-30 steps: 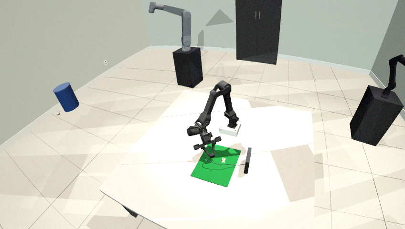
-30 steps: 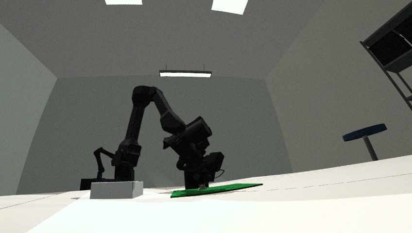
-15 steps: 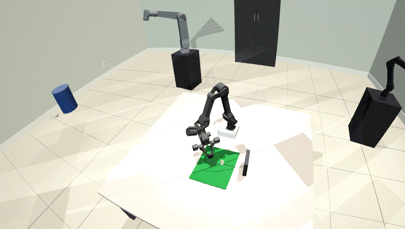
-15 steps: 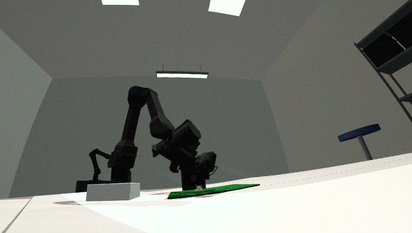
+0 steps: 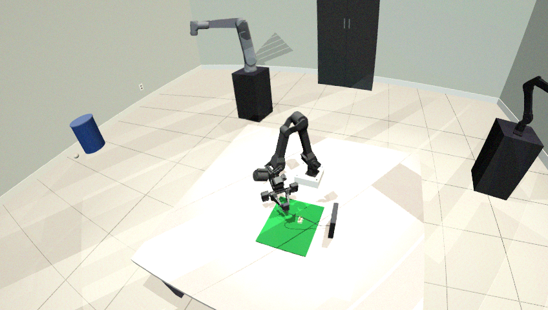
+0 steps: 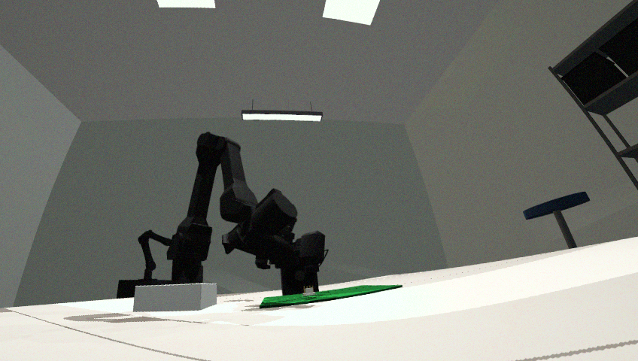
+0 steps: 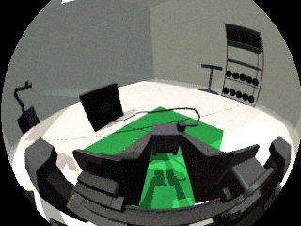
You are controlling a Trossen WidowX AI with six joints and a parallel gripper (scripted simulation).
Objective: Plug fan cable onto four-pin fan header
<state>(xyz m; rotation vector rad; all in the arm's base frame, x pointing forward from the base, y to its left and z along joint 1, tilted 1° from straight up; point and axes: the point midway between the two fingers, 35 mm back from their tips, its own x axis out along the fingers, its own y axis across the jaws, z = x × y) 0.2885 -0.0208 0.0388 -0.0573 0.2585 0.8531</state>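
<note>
Now: gripper tip 20 mm short of the green board, 40 mm to the right of it and 100 mm above it. The rest, counted from my gripper tip: black plug (10 mm below); fan (40 mm behind, 220 mm to the left, 30 mm below); white four-pin header (10 mm behind, 70 mm to the left, 90 mm below).
</note>
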